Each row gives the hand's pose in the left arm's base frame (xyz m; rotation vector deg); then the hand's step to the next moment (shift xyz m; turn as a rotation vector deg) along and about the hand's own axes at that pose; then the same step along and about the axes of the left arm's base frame.
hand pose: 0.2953 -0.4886 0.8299 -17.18 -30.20 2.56
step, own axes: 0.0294 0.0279 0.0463 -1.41 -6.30 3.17
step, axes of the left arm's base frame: 0.0031 0.0427 0.0442 -3.03 -5.33 3.76
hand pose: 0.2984 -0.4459 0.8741 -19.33 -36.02 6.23
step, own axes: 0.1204 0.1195 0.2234 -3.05 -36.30 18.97
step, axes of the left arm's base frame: -0.0353 0.1982 0.1953 -13.78 -29.49 25.04
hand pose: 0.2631 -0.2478 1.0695 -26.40 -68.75 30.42
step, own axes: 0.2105 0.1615 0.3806 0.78 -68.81 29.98
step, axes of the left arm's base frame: -0.3287 0.2772 0.1742 -18.65 -52.23 50.57
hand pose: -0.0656 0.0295 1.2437 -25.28 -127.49 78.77
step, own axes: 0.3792 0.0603 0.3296 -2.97 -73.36 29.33
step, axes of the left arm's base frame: -0.4972 -0.0254 -0.0904 -15.26 -55.66 54.04
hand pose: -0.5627 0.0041 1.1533 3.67 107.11 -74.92
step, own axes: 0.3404 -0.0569 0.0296 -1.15 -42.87 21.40
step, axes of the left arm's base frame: -0.2311 -0.1843 -0.1806 -6.78 -36.15 30.73
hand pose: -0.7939 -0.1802 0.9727 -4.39 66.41 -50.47
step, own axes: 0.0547 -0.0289 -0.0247 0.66 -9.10 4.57
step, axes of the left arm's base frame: -0.0302 -0.0451 -0.0386 -1.31 -8.26 5.85
